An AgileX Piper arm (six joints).
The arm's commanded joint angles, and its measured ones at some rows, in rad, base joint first. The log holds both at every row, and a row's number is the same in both.
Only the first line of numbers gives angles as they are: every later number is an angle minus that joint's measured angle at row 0.
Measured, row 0:
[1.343 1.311 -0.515 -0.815 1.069 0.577]
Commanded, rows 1 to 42:
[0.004 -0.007 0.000 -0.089 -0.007 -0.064]
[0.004 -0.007 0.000 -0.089 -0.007 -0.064]
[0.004 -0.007 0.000 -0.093 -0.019 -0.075]
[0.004 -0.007 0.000 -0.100 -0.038 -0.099]
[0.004 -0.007 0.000 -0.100 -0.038 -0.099]
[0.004 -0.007 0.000 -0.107 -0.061 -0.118]
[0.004 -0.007 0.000 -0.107 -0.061 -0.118]
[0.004 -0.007 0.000 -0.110 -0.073 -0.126]
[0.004 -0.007 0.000 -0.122 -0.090 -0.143]
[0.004 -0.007 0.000 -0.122 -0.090 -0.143]
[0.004 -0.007 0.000 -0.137 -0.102 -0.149]
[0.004 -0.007 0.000 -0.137 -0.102 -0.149]
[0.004 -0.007 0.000 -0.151 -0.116 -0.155]
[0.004 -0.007 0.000 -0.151 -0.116 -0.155]
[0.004 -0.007 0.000 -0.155 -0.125 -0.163]
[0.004 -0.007 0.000 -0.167 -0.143 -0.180]
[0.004 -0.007 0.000 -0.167 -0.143 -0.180]
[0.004 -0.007 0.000 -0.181 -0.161 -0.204]
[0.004 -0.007 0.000 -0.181 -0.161 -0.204]
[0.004 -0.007 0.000 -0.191 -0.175 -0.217]
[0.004 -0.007 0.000 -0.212 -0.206 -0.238]
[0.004 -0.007 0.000 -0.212 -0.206 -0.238]
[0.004 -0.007 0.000 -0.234 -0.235 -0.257]
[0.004 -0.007 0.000 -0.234 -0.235 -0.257]
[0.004 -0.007 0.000 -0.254 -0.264 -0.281]
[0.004 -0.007 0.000 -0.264 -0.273 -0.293]
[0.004 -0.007 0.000 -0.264 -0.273 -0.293]
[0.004 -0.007 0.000 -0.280 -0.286 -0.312]
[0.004 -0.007 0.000 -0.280 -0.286 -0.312]
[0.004 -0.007 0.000 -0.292 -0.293 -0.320]
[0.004 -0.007 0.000 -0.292 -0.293 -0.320]
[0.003 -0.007 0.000 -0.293 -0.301 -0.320]
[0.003 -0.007 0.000 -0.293 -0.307 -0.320]
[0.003 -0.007 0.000 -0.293 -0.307 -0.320]
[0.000 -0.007 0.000 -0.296 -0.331 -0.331]
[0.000 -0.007 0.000 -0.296 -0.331 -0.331]
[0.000 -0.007 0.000 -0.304 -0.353 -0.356]
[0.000 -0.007 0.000 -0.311 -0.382 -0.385]
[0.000 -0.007 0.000 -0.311 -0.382 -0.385]
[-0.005 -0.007 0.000 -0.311 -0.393 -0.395]
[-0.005 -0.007 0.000 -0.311 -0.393 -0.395]
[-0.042 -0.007 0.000 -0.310 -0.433 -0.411]
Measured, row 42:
[-0.009 0.000 0.003 -0.235 -0.399 -0.375]
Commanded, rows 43 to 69:
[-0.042 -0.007 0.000 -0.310 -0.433 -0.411]
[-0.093 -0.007 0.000 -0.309 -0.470 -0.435]
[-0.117 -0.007 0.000 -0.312 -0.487 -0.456]
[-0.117 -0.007 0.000 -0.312 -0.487 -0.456]
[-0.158 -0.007 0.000 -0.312 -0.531 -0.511]
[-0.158 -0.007 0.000 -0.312 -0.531 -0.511]
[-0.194 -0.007 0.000 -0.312 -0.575 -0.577]
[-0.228 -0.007 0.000 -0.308 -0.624 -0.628]
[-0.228 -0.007 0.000 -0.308 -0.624 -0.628]
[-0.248 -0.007 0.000 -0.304 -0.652 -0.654]
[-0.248 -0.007 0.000 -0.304 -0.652 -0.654]
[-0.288 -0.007 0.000 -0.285 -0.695 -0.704]
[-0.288 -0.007 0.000 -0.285 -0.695 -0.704]
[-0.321 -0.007 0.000 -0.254 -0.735 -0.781]
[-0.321 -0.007 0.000 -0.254 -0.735 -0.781]
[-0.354 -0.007 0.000 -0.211 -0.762 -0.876]
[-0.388 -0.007 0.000 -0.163 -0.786 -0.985]
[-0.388 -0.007 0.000 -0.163 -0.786 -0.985]
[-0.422 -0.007 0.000 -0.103 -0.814 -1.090]
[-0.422 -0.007 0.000 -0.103 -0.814 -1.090]
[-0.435 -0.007 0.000 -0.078 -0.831 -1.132]
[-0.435 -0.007 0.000 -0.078 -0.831 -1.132]
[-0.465 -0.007 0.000 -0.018 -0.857 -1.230]
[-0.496 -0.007 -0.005 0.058 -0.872 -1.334]
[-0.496 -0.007 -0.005 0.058 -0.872 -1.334]
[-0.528 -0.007 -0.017 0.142 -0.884 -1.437]
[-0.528 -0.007 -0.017 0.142 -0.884 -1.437]
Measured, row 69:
[-0.491 0.003 0.003 0.061 -0.823 -1.293]
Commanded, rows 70 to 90:
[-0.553 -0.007 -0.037 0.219 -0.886 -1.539]
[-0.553 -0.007 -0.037 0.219 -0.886 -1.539]
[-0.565 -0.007 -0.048 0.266 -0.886 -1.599]
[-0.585 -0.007 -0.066 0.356 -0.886 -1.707]
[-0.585 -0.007 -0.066 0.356 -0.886 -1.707]
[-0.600 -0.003 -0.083 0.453 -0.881 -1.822]
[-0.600 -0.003 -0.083 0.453 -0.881 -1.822]
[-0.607 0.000 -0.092 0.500 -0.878 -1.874]
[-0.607 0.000 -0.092 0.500 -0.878 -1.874]
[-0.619 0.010 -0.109 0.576 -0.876 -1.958]
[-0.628 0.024 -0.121 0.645 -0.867 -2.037]
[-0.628 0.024 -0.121 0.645 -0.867 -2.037]
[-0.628 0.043 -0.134 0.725 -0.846 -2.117]
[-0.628 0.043 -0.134 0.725 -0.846 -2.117]
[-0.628 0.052 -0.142 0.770 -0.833 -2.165]
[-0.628 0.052 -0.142 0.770 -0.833 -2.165]
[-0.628 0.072 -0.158 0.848 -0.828 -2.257]
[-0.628 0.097 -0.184 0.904 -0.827 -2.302]
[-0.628 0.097 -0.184 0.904 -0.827 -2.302]
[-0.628 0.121 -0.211 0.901 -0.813 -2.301]
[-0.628 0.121 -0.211 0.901 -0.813 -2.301]
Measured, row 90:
[-0.622 0.108 -0.163 0.864 -0.760 -2.257]
